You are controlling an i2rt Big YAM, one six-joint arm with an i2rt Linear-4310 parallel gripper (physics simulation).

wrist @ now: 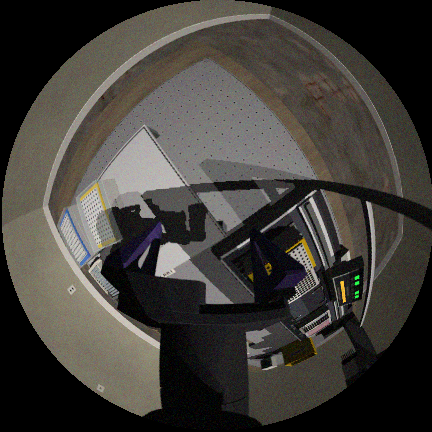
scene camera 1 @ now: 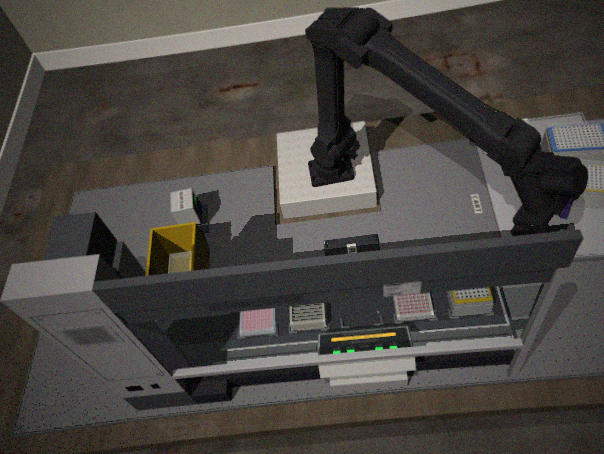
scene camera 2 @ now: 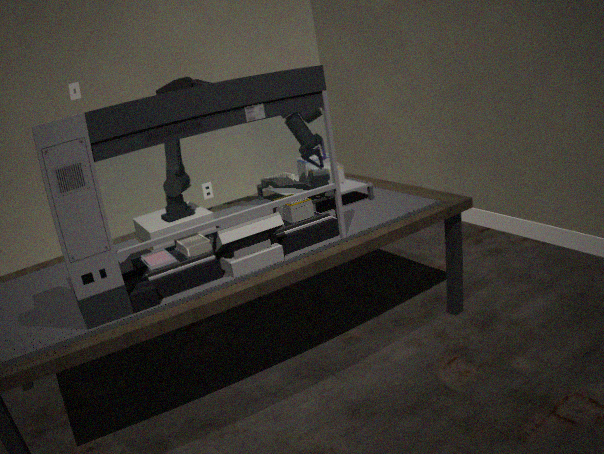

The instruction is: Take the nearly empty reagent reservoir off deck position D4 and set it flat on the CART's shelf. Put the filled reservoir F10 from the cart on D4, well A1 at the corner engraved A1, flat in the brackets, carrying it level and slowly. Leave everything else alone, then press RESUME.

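Frame: origin at the arm's base, x left, y ahead, z down, level; metres.
Where they show: gripper, between the fingertips: [wrist: 205,227] [scene camera 2: 323,163]; arm's base, origin of its link: [scene camera 1: 331,171].
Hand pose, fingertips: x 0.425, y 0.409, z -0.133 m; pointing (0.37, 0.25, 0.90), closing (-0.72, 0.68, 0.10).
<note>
Each offset is from my fingertips to the top centre of the thing. "pt": to the spot under its first point.
My gripper [scene camera 2: 316,159] [wrist: 205,227] is open and empty, above the cart @[dx +0.105, dy -0.231, dz +0.128 m] [scene camera 1: 504,202] [scene camera 2: 359,187] [wrist: 142,162]. In scene camera 1 the beam and arm hide its fingers. A beige, ribbed reservoir @[dx -0.548, dy -0.012, dz +0.110 m] [scene camera 1: 307,316] [scene camera 2: 194,245] sits on the deck; I cannot read its position label. A bare bracketed place is to its right. A pale reservoir-like tray @[dx +0.057, dy -0.400, dz +0.102 m] [wrist: 103,279] at the cart's back is partly hidden by my left finger in the wrist view; its label and well A1 are unreadable. A black box @[pt dx -0.366, dy -0.194, dz +0.186 m] [scene camera 1: 367,240] behind the beam bears a partly hidden label starting with R.
A dark gantry beam [scene camera 1: 310,267] [scene camera 2: 210,115] spans the deck. Pink plates [scene camera 1: 257,320] [scene camera 1: 414,305] and a yellow-edged tip rack [scene camera 1: 471,300] [scene camera 2: 298,210] stand there. The cart holds blue-edged @[dx +0.177, dy -0.283, dz +0.036 m] [scene camera 1: 577,137] [wrist: 75,237] and yellow-edged racks @[dx +0.154, dy -0.187, dz +0.053 m] [wrist: 96,215]. A yellow bin @[dx -0.861, dy -0.189, dz +0.059 m] [scene camera 1: 156,245] stands at left.
</note>
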